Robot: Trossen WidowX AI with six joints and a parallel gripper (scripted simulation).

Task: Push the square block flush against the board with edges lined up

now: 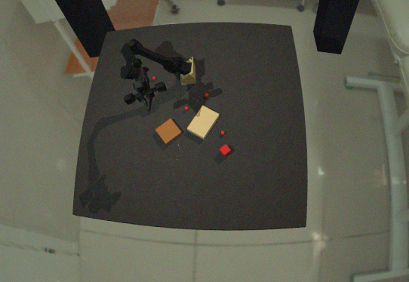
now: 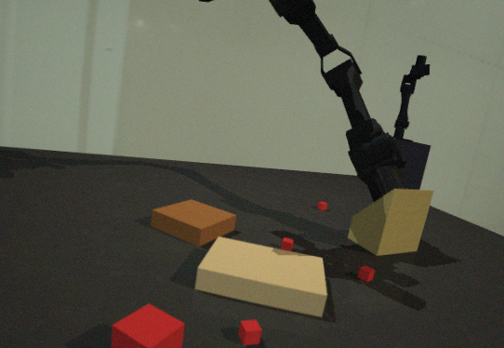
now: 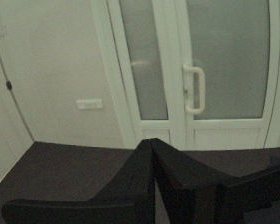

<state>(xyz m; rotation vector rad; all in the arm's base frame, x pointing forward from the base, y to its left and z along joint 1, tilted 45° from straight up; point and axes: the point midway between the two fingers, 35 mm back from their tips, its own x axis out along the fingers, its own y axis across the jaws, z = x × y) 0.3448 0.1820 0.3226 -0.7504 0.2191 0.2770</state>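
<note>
Right now the square brown block is 60 mm behind my gripper tip and 390 mm below it. Also, from my gripper tip: red cube (30 mm ahead, 300 mm to the left, 390 mm below); cream board (120 mm behind, 180 mm to the left, 390 mm below).
</note>
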